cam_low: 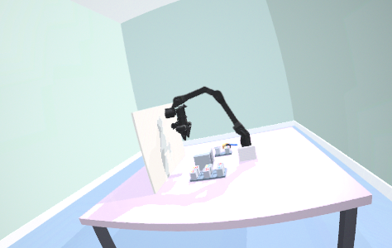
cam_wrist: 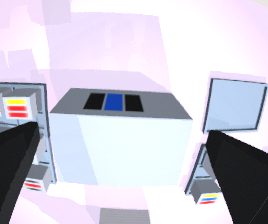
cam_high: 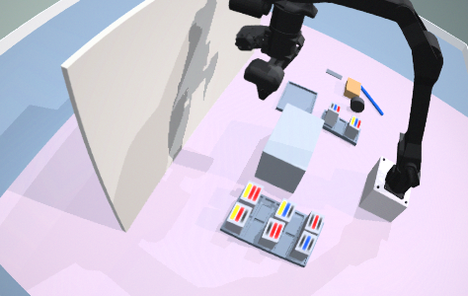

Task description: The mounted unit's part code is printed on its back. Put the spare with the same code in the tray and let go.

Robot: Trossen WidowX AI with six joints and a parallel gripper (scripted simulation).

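My gripper tip is now 22 cm past the spare block, 19 cm to the right of it and 16 cm above it. From my gripper tip the other things lie so: tall panel: 15 cm ahead, 2 cm to the left, 2 cm above; shallow grey tray: 21 cm to the right, 20 cm below, 3 cm behind; mounted unit: 15 cm below, 9 cm behind.
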